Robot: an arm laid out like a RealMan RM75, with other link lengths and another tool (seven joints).
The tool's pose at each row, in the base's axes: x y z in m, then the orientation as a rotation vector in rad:
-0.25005, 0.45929, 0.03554, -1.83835, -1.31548, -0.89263
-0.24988, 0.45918, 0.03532, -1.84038, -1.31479, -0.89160
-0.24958, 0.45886, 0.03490, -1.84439, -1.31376, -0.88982
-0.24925, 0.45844, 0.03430, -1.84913, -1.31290, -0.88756
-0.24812, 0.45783, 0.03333, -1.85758, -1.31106, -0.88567
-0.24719, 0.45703, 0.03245, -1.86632, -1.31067, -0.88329
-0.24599, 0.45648, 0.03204, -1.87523, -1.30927, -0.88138
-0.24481, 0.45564, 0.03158, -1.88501, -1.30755, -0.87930
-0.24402, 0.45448, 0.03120, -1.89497, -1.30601, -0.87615
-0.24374, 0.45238, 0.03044, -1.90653, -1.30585, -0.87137
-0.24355, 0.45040, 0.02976, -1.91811, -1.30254, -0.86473
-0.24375, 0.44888, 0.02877, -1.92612, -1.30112, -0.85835
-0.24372, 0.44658, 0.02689, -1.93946, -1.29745, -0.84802
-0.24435, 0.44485, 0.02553, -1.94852, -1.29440, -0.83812
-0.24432, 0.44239, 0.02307, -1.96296, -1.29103, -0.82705
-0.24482, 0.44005, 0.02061, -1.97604, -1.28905, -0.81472
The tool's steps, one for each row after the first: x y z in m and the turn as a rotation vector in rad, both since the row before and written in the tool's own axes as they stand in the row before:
-0.00020, 0.00022, 0.00004, -0.00076, -0.00123, 0.00124
-0.00043, 0.00043, -0.00001, -0.00167, -0.00248, 0.00212
-0.00062, 0.00051, 0.00001, -0.00189, -0.00317, 0.00231
-0.00082, 0.00138, 0.00015, -0.00464, -0.00465, 0.00353
-0.00088, 0.00122, -0.00007, -0.00462, -0.00571, 0.00274
-0.00030, 0.00135, -0.00006, -0.00498, -0.00513, 0.00329
-0.00048, 0.00142, -0.00027, -0.00549, -0.00555, 0.00371
-0.00068, 0.00112, -0.00063, -0.00500, -0.00618, 0.00397
-0.00160, 0.00096, -0.00126, -0.00525, -0.00840, 0.00383
-0.00151, 0.00084, -0.00120, -0.00404, -0.00774, 0.00664
-0.00164, 0.00040, -0.00070, -0.00183, -0.00651, 0.00458
-0.00269, 0.00100, -0.00077, -0.00319, -0.01015, 0.00839
-0.00218, 0.00015, -0.00069, -0.00051, -0.00790, 0.00702
-0.00323, 0.00118, -0.00050, -0.00370, -0.01125, 0.00854
-0.00333, 0.00068, -0.00045, -0.00218, -0.01170, 0.00768

